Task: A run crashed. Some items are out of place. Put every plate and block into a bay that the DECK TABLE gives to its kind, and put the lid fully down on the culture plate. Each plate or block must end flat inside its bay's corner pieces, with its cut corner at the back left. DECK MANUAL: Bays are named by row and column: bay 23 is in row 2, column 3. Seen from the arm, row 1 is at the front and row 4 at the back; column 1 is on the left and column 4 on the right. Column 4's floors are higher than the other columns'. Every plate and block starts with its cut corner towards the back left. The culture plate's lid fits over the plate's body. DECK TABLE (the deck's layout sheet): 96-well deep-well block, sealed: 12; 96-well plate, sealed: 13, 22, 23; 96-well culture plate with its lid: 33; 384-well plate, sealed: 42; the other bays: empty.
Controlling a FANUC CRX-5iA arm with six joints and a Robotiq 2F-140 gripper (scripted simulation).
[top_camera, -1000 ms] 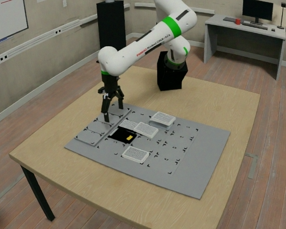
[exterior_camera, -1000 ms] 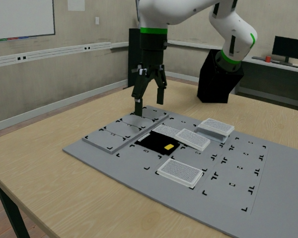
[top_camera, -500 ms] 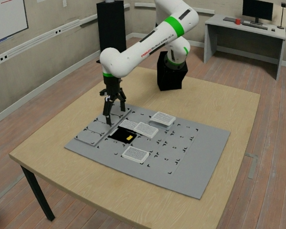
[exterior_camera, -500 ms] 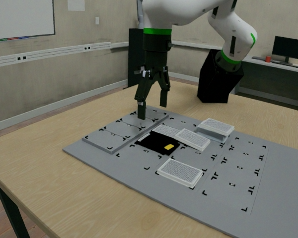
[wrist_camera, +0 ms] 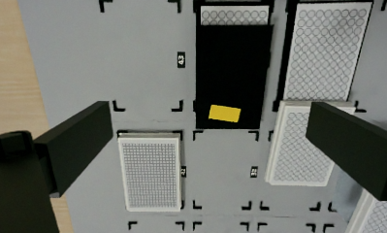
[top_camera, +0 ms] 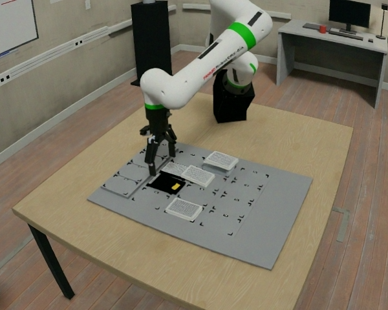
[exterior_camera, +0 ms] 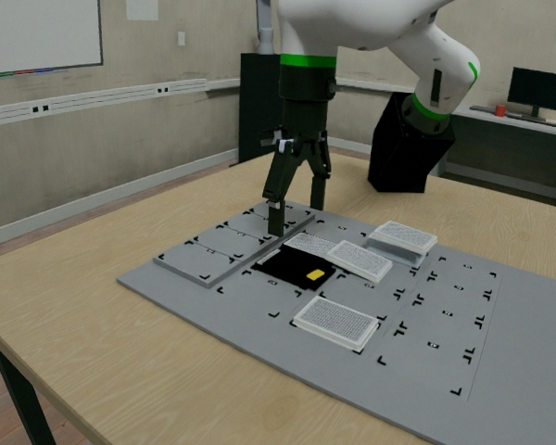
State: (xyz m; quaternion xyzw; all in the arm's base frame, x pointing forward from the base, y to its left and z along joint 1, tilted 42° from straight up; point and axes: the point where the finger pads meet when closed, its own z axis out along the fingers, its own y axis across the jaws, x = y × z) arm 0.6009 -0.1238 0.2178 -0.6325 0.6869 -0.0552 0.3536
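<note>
The lid lies 3 cm behind my hand, 1 cm to the right of it and 13 cm below it. From my hand the other things lie so: 384-well plate: 7 cm ahead, 14 cm to the left, 14 cm below; then bay label 43: 3 cm ahead, 3 cm to the right, 14 cm below; then 96-well plate: 14 cm behind, 4 cm to the right, 14 cm below.
</note>
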